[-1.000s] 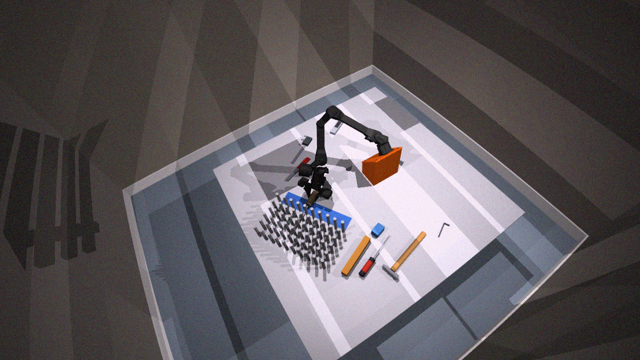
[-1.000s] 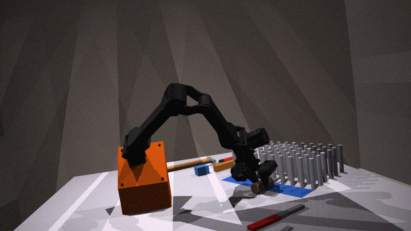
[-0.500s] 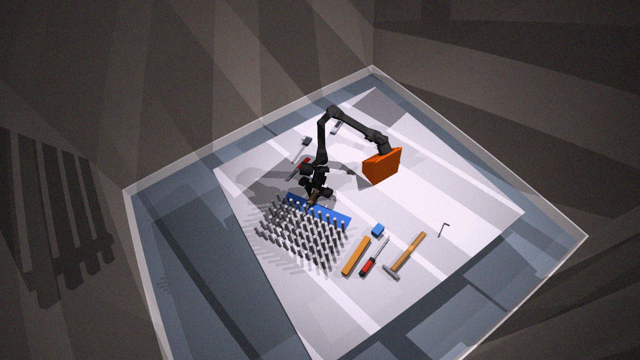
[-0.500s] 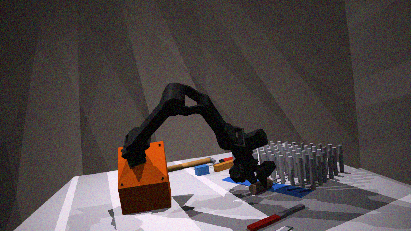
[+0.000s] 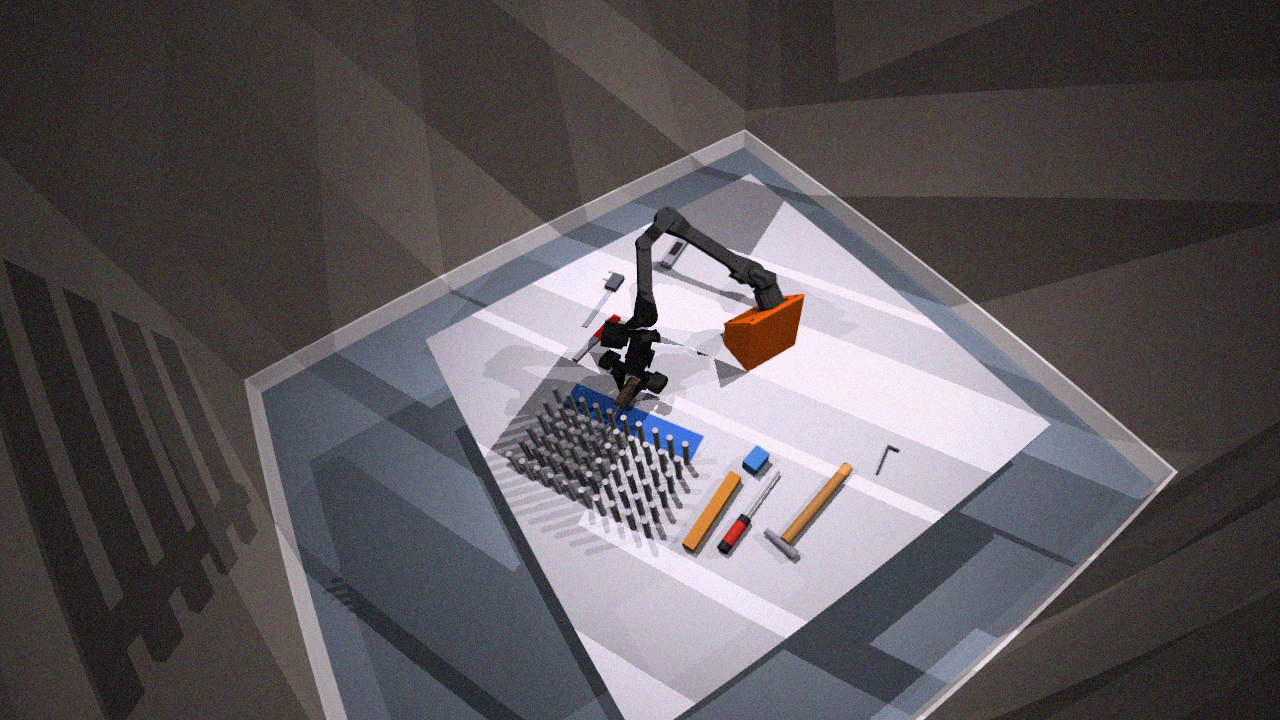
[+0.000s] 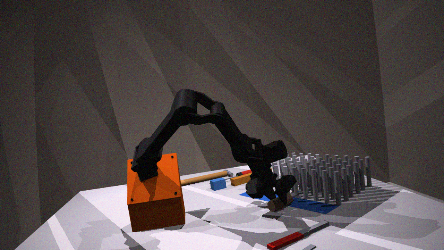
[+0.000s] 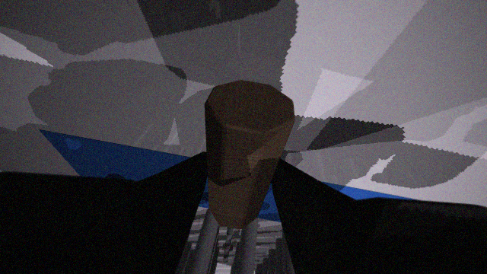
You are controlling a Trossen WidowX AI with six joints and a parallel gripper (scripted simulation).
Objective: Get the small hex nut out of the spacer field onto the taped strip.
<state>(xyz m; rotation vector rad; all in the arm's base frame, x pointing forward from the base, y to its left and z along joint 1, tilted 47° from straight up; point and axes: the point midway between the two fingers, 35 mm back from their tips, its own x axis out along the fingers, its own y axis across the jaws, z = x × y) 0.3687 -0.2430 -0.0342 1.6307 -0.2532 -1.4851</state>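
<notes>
My gripper tip is now 6 cm to the right of the blue taped strip, 4 cm short of it and 1 cm above it. Also, from my gripper tip: hex nut (19 cm ahead, 8 cm to the left, 1 cm below); orange bar (40 cm to the left, 5 cm ahead); blue block (38 cm to the left, 12 cm behind, 1 cm above).
</notes>
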